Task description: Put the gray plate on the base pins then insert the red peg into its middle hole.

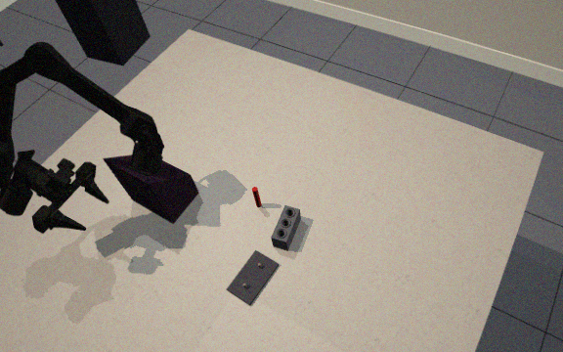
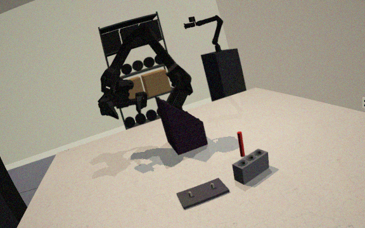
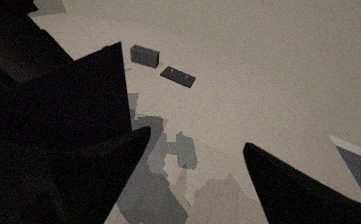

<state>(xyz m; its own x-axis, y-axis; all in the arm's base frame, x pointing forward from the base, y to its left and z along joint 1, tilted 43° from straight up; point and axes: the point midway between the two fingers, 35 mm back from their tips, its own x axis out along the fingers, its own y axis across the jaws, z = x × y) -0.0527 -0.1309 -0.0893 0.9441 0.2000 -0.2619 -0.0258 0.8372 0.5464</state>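
Now: the gray plate 380 mm ahead of my gripper tip, 200 mm to the left of it and 130 mm below it. The rest, counted from my gripper tip: red peg 270 mm ahead, 240 mm to the left, 130 mm below; base 350 mm ahead, 160 mm below, 50 mm to the left.
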